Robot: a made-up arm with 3 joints. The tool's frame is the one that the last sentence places.
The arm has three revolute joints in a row. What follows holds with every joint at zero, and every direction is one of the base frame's. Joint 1 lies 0.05 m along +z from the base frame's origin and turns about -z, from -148.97 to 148.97 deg. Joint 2 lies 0.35 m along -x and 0.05 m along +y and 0.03 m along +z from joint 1 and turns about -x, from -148.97 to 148.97 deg. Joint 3 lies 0.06 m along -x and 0.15 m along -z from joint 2 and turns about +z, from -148.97 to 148.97 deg. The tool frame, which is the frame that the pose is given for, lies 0.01 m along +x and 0.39 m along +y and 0.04 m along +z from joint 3; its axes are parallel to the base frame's.
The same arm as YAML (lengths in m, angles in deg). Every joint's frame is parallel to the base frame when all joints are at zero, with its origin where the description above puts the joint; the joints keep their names.
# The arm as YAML. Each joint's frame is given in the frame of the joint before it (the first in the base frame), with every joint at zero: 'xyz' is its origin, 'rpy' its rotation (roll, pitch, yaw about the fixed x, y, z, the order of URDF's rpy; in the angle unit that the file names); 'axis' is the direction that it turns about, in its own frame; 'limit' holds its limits. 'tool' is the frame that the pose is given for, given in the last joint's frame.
units:
  length: m
  angle: deg
joints:
  - name: joint 1
    type: revolute
    origin:
      xyz: [0.0, 0.0, 0.05]
      rpy: [0.0, 0.0, 0.0]
    axis: "-z"
    limit:
      lower: -148.97
      upper: 148.97
  - name: joint 2
    type: revolute
    origin:
      xyz: [-0.35, 0.05, 0.03]
      rpy: [0.0, 0.0, 0.0]
    axis: "-x"
    limit:
      lower: -148.97
      upper: 148.97
  - name: joint 3
    type: revolute
    origin:
      xyz: [-0.06, 0.0, -0.15]
      rpy: [0.0, 0.0, 0.0]
    axis: "+z"
    limit:
      lower: -148.97
      upper: 148.97
tool:
  origin:
    xyz: [0.01, 0.39, 0.04]
    rpy: [0.0, 0.0, 0.0]

